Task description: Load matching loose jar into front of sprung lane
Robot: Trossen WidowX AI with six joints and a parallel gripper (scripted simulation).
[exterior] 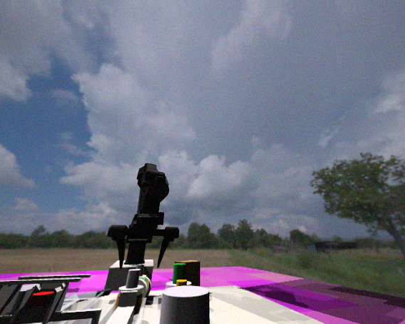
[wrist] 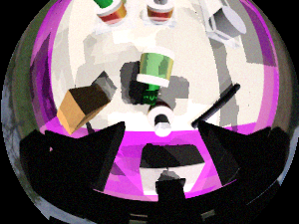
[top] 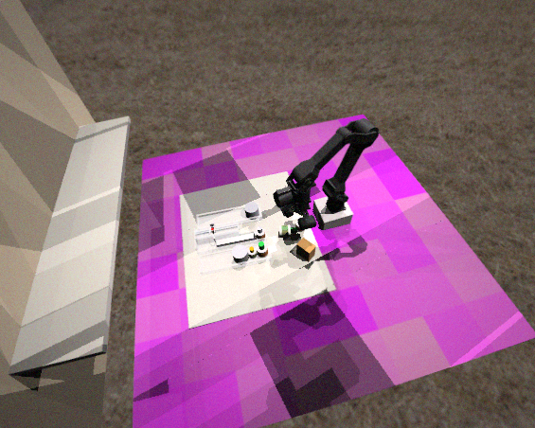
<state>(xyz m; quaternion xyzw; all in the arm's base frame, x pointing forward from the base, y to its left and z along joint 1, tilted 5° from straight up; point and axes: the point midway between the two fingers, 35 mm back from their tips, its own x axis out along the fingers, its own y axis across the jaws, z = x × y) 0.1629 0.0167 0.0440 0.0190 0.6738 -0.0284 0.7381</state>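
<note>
The black rod is 12 cm to the right of my gripper tip and 5 cm below it. From my gripper tip the other things lie so: brown box: 2 cm ahead, 12 cm to the left, 2 cm below; pusher lane: 31 cm ahead, 5 cm to the right, 4 cm below; red mark: 35 cm ahead, 7 cm to the right, 1 cm above.
</note>
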